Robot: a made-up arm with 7 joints.
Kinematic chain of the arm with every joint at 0, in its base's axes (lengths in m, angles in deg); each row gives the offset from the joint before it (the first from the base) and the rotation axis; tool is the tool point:
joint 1: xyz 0 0 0.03 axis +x
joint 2: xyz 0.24 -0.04 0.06 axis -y
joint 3: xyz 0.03 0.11 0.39 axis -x
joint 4: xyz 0.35 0.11 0 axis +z
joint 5: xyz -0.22 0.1 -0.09 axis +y
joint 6: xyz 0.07 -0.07 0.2 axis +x
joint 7: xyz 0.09 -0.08 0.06 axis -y
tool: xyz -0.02 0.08 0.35
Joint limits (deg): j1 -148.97..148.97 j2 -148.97..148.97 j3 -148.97..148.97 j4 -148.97..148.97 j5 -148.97..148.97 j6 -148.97..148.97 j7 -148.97..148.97
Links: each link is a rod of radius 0.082 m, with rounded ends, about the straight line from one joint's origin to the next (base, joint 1, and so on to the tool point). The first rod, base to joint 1, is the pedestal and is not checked.
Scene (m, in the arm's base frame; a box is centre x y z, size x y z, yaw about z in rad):
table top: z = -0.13
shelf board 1: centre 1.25 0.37 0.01 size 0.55 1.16 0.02 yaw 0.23
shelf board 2: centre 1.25 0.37 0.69 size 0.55 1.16 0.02 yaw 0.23
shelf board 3: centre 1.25 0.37 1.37 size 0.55 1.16 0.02 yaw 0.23
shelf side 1: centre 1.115 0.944 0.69 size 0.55 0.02 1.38 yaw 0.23
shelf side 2: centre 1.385 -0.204 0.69 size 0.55 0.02 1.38 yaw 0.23
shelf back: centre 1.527 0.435 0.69 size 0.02 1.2 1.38 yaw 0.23
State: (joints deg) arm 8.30 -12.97 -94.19 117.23 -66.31 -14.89 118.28
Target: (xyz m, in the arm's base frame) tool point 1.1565 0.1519 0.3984
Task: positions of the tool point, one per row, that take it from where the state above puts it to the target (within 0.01 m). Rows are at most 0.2 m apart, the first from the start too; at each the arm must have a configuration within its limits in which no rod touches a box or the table.
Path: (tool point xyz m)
1: 0.8654 0.2650 0.2179
2: 0.9480 0.2654 0.2527
3: 1.0508 0.2326 0.3145
4: 1.1565 0.1519 0.3984

